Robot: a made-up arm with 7 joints.
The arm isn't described. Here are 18 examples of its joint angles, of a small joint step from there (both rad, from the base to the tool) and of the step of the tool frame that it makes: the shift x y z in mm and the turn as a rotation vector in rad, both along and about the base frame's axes.
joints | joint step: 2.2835 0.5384 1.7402 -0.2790 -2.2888 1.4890 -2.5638 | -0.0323 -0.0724 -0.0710 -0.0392 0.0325 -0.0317 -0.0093
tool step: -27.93 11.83 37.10 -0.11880 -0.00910 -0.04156
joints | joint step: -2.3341 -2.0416 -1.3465 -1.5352 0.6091 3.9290 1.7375 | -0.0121 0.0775 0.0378 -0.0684 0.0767 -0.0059 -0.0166
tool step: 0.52 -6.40 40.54 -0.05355 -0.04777 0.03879
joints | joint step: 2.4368 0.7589 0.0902 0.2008 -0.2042 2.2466 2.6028 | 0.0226 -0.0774 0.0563 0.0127 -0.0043 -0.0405 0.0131
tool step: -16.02 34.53 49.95 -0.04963 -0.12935 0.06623
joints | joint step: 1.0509 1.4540 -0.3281 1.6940 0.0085 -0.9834 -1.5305 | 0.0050 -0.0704 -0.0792 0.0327 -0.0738 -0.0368 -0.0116
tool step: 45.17 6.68 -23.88 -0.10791 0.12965 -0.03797
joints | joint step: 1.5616 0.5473 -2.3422 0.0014 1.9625 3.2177 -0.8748 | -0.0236 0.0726 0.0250 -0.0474 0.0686 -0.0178 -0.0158
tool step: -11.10 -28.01 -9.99 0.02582 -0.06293 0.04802
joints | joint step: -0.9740 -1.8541 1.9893 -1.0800 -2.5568 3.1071 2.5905 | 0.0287 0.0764 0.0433 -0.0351 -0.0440 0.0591 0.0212
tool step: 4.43 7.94 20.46 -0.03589 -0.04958 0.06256
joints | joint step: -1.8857 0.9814 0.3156 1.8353 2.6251 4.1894 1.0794 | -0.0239 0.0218 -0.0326 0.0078 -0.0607 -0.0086 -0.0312
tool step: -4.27 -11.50 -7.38 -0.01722 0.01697 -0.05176
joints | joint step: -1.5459 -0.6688 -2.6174 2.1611 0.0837 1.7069 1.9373 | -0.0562 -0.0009 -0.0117 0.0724 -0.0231 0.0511 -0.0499
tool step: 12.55 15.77 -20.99 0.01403 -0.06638 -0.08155
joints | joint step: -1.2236 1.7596 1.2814 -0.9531 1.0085 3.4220 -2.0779 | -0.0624 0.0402 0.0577 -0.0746 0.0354 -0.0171 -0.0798
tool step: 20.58 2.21 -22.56 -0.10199 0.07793 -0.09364
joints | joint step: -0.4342 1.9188 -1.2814 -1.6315 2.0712 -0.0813 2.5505 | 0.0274 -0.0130 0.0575 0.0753 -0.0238 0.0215 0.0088
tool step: -47.62 1.03 -40.98 -0.08421 0.05875 0.09344
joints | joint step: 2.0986 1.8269 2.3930 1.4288 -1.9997 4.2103 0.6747 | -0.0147 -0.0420 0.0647 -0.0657 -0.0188 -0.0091 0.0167
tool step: 27.38 -13.48 20.27 -0.02922 -0.08706 0.03666
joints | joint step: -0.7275 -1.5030 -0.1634 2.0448 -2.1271 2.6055 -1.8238 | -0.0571 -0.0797 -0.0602 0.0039 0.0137 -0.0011 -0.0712
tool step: -37.25 -17.71 -39.26 0.00611 0.03947 -0.04247
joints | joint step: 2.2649 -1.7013 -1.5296 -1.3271 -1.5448 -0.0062 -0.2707 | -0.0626 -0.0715 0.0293 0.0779 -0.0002 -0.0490 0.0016
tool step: -23.69 70.17 -9.91 -0.08717 0.01107 -0.15235
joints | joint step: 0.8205 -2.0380 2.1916 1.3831 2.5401 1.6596 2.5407 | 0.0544 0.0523 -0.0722 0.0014 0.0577 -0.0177 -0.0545
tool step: -42.05 5.29 8.82 -0.00346 -0.07261 0.07142
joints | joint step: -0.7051 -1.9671 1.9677 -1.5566 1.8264 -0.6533 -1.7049 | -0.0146 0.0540 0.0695 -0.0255 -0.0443 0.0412 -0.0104
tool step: -20.47 6.50 -18.40 0.07107 -0.07345 -0.06034
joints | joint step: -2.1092 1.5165 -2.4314 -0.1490 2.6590 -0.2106 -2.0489 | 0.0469 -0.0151 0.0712 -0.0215 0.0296 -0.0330 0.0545
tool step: -22.59 -8.49 36.20 0.10601 0.02786 0.08052
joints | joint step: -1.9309 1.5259 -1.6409 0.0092 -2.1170 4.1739 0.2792 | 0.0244 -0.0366 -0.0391 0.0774 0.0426 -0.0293 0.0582
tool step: -32.25 23.52 22.96 -0.02902 -0.04610 0.10640
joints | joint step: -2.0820 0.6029 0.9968 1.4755 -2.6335 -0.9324 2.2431 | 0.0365 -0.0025 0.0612 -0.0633 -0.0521 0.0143 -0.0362
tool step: 20.33 55.82 -5.17 -0.02938 0.02302 0.08754
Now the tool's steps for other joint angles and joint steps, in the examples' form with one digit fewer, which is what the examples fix.
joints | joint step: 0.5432 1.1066 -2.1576 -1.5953 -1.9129 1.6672 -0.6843 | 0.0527 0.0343 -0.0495 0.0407 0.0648 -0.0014 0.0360
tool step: -6.4 -25.0 1.9 0.0576 0.0644 0.1164
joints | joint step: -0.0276 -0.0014 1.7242 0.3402 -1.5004 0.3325 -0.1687 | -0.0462 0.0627 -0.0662 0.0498 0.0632 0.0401 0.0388
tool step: -53.9 38.1 -9.4 -0.0127 -0.0697 -0.0282
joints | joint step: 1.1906 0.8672 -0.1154 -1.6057 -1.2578 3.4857 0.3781 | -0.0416 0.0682 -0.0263 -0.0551 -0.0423 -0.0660 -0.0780
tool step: -20.8 26.5 -17.6 0.1438 -0.1120 -0.0053
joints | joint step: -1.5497 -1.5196 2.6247 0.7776 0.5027 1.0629 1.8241 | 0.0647 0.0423 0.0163 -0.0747 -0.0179 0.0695 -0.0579
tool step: 26.7 2.7 -1.1 0.0660 0.0373 -0.0450
